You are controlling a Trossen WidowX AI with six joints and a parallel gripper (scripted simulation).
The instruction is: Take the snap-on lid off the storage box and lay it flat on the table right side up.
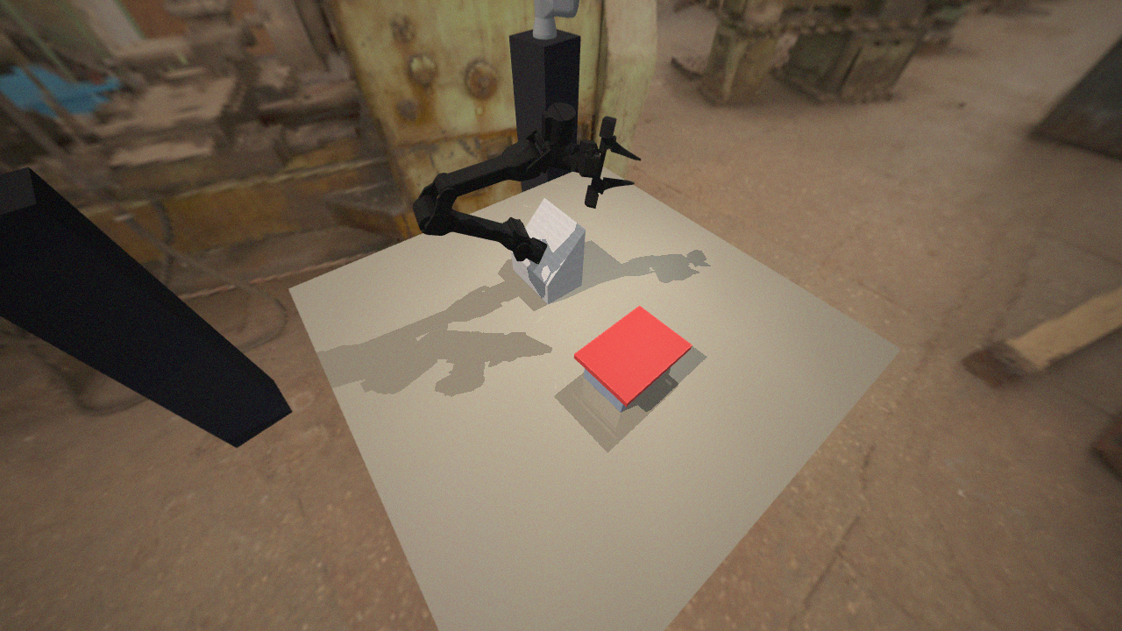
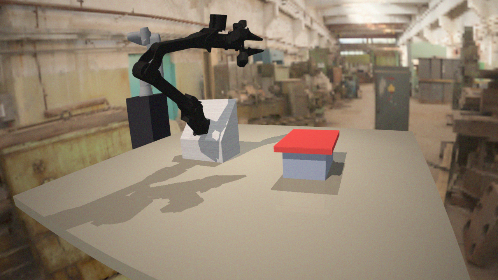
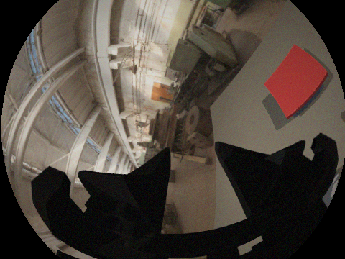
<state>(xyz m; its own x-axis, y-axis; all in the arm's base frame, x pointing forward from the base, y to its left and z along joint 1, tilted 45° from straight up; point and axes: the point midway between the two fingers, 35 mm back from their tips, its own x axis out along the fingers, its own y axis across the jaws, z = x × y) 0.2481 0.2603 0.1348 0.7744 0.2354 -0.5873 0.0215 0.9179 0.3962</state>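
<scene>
The red lid is 19 cm ahead of my gripper tip, 18 cm to the right of it and 33 cm below it. Round my gripper tip: blue storage box: 19 cm ahead, 18 cm to the right, 38 cm below.
</scene>
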